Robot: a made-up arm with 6 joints.
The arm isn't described. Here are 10 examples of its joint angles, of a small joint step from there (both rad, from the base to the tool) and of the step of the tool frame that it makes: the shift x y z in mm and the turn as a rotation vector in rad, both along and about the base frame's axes.
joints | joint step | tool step
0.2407 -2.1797 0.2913 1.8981 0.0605 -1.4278 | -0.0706 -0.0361 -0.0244 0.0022 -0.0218 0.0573 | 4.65 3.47 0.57 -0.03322 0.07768 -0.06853
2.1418 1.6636 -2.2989 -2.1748 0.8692 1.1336 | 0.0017 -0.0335 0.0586 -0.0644 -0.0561 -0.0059 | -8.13 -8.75 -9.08 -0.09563 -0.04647 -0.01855
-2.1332 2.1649 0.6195 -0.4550 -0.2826 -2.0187 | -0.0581 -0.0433 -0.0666 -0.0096 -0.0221 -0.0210 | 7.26 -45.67 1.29 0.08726 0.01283 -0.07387
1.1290 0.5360 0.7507 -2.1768 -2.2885 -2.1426 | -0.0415 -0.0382 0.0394 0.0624 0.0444 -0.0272 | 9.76 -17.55 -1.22 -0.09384 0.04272 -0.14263
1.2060 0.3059 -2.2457 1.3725 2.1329 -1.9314 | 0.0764 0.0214 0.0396 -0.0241 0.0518 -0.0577 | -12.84 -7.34 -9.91 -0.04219 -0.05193 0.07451
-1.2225 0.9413 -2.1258 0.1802 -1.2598 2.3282 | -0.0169 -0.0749 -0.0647 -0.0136 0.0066 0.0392 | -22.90 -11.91 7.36 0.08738 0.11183 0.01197
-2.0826 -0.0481 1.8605 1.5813 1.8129 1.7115 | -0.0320 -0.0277 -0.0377 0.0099 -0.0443 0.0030 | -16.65 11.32 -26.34 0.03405 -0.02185 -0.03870
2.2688 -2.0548 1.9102 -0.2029 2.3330 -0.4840 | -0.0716 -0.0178 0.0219 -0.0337 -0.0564 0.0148 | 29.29 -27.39 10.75 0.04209 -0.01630 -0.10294
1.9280 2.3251 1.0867 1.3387 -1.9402 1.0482 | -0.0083 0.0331 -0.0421 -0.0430 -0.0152 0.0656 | -14.97 7.23 -19.37 0.13861 0.01014 0.00070
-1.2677 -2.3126 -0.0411 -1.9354 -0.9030 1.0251 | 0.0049 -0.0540 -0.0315 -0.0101 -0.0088 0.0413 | 0.40 11.47 15.02 0.02556 0.01722 -0.04801
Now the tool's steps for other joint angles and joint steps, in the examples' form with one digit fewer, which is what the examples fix.
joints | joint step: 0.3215 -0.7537 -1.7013 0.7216 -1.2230 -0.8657 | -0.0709 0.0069 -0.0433 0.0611 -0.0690 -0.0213
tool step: -11.1 -44.4 18.7 -0.0023 -0.0989 -0.0547
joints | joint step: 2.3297 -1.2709 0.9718 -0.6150 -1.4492 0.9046 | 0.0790 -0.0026 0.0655 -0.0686 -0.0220 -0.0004
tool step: -12.3 -16.4 -12.1 0.0567 0.0084 0.0145
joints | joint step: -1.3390 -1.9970 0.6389 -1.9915 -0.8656 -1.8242 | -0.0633 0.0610 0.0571 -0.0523 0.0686 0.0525
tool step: 9.1 -17.8 -6.9 -0.1467 0.1243 -0.0761
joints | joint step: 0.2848 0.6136 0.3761 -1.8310 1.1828 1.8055 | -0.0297 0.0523 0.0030 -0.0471 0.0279 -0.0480
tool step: -16.6 -21.2 6.6 0.1042 -0.0367 0.0067
